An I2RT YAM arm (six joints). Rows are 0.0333 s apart.
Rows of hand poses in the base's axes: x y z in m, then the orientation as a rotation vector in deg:
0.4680 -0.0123 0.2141 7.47 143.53 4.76
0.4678 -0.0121 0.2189 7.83 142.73 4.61
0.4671 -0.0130 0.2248 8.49 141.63 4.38
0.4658 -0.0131 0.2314 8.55 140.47 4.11
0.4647 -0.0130 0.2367 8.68 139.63 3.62
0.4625 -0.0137 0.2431 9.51 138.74 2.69
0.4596 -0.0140 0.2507 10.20 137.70 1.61
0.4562 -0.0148 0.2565 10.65 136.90 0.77
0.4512 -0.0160 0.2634 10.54 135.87 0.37
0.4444 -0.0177 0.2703 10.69 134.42 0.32
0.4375 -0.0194 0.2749 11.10 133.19 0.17
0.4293 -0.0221 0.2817 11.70 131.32 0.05
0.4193 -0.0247 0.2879 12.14 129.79 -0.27
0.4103 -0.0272 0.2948 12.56 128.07 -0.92
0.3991 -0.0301 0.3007 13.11 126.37 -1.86
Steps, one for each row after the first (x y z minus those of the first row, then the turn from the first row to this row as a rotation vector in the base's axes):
-0.0002 0.0002 0.0048 -0.04 -0.77 -0.34
-0.0009 -0.0007 0.0107 -0.06 -1.82 -0.95
-0.0022 -0.0008 0.0173 -0.26 -2.97 -1.13
-0.0033 -0.0007 0.0226 -0.60 -3.79 -1.40
-0.0055 -0.0014 0.0290 -1.10 -4.60 -2.29
-0.0084 -0.0017 0.0366 -1.74 -5.55 -3.13
-0.0118 -0.0025 0.0424 -2.27 -6.28 -3.73
-0.0168 -0.0037 0.0493 -2.62 -7.30 -3.82
-0.0236 -0.0054 0.0562 -2.65 -8.73 -4.06
-0.0305 -0.0071 0.0608 -2.69 -9.92 -4.50
-0.0387 -0.0098 0.0676 -2.67 -11.72 -5.13
-0.0487 -0.0124 0.0738 -2.84 -13.19 -5.67
-0.0577 -0.0149 0.0807 -3.26 -14.83 -6.30
-0.0689 -0.0178 0.0866 -3.88 -16.43 -7.11

